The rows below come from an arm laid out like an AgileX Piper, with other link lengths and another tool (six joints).
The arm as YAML. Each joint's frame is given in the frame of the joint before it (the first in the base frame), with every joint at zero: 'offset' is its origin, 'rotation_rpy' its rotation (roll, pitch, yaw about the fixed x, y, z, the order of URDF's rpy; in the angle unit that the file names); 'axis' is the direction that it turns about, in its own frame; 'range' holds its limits. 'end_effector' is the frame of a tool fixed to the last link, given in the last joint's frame.
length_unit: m
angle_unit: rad
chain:
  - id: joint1
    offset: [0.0, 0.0, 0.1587]
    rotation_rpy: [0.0, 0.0, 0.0]
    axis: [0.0, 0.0, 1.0]
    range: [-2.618, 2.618]
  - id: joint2
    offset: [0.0, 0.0, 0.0]
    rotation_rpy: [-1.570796, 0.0, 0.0]
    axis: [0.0, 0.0, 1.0]
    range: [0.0, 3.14]
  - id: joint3
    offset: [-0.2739, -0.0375, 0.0]
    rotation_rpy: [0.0, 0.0, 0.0]
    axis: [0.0, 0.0, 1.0]
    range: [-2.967, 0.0]
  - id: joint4
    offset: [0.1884, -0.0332, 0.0]
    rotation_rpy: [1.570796, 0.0, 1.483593]
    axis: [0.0, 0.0, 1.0]
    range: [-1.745, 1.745]
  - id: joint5
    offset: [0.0, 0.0, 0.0]
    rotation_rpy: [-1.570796, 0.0, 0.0]
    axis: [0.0, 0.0, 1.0]
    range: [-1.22, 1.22]
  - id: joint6
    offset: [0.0, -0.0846, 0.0]
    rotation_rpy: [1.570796, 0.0, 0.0]
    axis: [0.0, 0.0, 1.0]
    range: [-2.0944, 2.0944]
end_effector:
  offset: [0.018, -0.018, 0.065]
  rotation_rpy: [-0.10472, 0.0, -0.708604]
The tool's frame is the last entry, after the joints.
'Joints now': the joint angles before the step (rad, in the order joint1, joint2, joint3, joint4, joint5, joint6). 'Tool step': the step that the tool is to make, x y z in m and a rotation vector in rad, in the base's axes. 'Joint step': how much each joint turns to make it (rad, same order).
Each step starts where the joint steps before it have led.
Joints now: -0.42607 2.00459 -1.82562 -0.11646 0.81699 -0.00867
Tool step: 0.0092 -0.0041 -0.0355 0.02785 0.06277 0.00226
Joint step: -0.00006 0.08687 0.00021 -0.00083 -0.01854 -0.00009
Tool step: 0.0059 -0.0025 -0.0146 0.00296 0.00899 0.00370
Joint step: 0.00011 0.03866 -0.00027 -0.00183 -0.02917 0.00018
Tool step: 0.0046 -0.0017 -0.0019 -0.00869 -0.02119 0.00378
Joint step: -0.00006 0.00953 -0.00017 0.00005 -0.03248 -0.00010
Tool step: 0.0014 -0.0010 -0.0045 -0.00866 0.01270 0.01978
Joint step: -0.00008 0.01160 0.00031 0.00007 -0.00584 -0.02347
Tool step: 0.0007 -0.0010 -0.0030 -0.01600 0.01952 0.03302
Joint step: -0.00002 0.00806 -0.00029 0.00004 0.00021 -0.04023
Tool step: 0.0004 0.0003 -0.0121 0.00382 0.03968 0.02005
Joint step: 0.00203 0.02648 0.00013 -0.00015 0.00936 -0.02283
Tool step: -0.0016 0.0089 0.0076 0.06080 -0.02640 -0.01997
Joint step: -0.00022 -0.02568 0.00012 0.06935 0.02659 -0.00030
